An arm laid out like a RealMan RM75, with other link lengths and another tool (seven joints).
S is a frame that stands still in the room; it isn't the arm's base.
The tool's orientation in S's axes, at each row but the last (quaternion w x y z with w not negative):
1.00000, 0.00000, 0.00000, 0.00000
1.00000, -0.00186, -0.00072, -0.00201
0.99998, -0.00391, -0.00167, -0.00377
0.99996, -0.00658, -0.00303, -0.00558
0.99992, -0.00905, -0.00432, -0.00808
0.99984, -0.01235, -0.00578, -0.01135
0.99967, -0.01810, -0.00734, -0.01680
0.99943, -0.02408, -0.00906, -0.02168
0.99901, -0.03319, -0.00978, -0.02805
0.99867, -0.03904, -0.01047, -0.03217
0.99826, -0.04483, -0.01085, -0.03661
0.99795, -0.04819, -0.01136, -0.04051
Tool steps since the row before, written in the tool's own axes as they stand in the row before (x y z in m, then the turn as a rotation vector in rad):
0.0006, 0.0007, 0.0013, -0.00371, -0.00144, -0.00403
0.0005, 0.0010, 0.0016, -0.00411, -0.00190, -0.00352
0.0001, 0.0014, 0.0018, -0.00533, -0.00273, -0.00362
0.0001, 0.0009, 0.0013, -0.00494, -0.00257, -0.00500
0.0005, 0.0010, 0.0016, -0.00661, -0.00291, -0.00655
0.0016, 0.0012, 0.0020, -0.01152, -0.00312, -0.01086
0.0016, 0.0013, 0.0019, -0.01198, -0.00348, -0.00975
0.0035, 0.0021, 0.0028, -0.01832, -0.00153, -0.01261
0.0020, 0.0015, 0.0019, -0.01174, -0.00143, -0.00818
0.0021, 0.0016, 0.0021, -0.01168, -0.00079, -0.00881
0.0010, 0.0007, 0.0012, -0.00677, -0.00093, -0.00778
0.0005, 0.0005, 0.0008, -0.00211, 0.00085, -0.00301
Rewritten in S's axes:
0.0006, 0.0007, 0.0013, -0.00371, -0.00144, -0.00403
0.0005, 0.0010, 0.0016, -0.00411, -0.00190, -0.00352
0.0001, 0.0014, 0.0018, -0.00534, -0.00272, -0.00362
0.0001, 0.0009, 0.0013, -0.00494, -0.00258, -0.00500
0.0005, 0.0010, 0.0016, -0.00660, -0.00292, -0.00655
0.0016, 0.0012, 0.0020, -0.01147, -0.00313, -0.01092
0.0016, 0.0013, 0.0019, -0.01195, -0.00343, -0.00980
0.0035, 0.0021, 0.0028, -0.01815, -0.00135, -0.01287
0.0020, 0.0015, 0.0018, -0.01166, -0.00132, -0.00832
0.0022, 0.0016, 0.0020, -0.01154, -0.00074, -0.00899
0.0010, 0.0007, 0.0012, -0.00668, -0.00114, -0.00783
0.0005, 0.0005, 0.0008, -0.00198, 0.00072, -0.00313

